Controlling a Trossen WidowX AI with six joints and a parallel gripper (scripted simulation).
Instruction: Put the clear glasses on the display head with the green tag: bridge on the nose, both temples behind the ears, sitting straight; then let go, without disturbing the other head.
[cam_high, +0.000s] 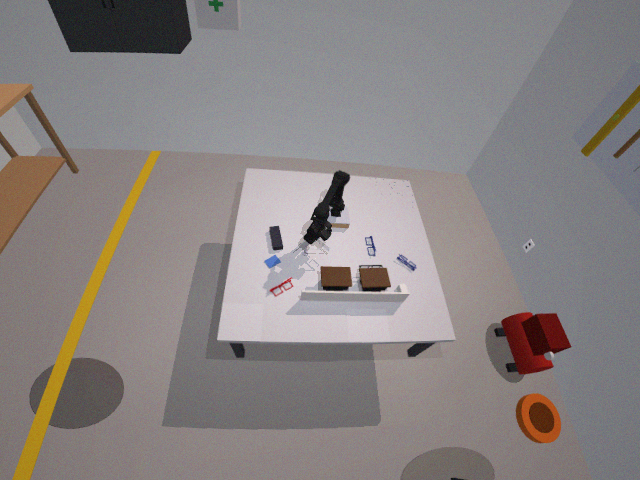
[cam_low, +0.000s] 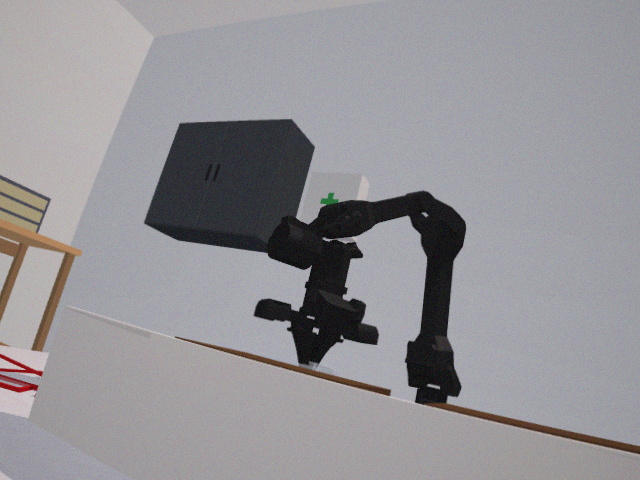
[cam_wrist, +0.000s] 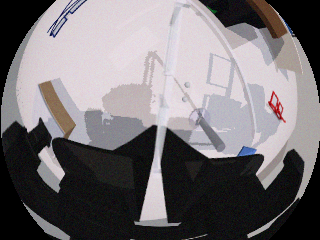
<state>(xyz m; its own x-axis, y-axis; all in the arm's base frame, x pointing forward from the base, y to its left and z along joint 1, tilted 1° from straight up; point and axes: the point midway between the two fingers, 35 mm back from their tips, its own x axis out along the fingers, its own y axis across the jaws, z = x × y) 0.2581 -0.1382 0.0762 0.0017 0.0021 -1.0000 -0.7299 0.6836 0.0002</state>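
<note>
Now: gripper tip 6 cm to the left of the grey piece, 6 cm above it and 4 cm short of it. From my gripper tip the other things lie so: black case: 24 cm to the right, 7 cm below, 5 cm behind; then blue cloth: 25 cm to the right, 12 cm ahead, 8 cm below; then display head: 23 cm ahead, 10 cm to the left, 3 cm below.
</note>
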